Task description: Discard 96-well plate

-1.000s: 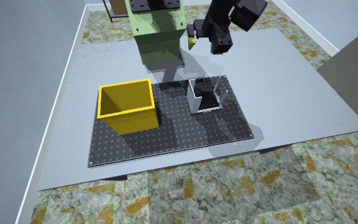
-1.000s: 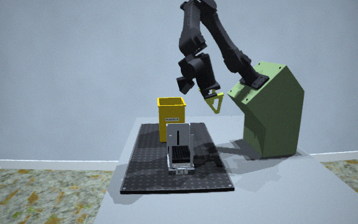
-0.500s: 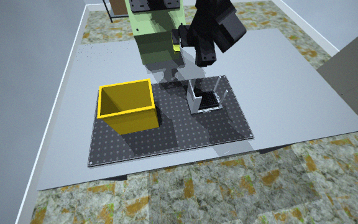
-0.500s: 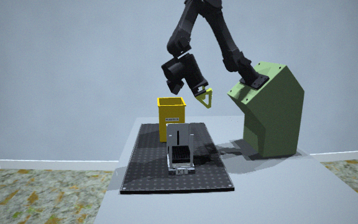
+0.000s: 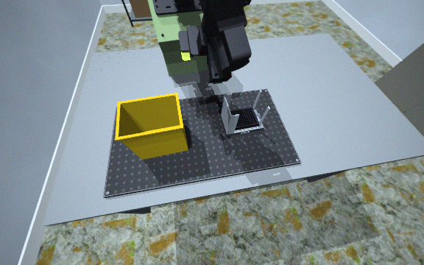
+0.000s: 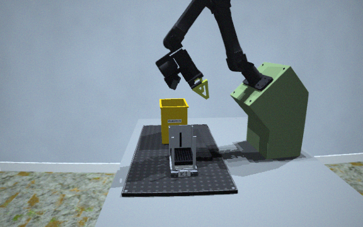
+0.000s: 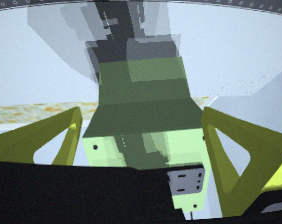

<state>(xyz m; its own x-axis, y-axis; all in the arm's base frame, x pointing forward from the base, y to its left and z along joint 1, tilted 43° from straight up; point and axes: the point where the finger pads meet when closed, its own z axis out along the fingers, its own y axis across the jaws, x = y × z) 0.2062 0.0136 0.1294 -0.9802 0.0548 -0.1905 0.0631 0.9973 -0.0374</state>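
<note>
Now: the black 96-well plate 220 mm below my hand, 120 mm to the left of it and 110 mm ahead of it. From my hand the other things lie so: yellow plastics bin W1: 190 mm to the right, 170 mm below, 110 mm ahead; white 96-well plate: 230 mm below, 120 mm to the left, 110 mm ahead.
</note>
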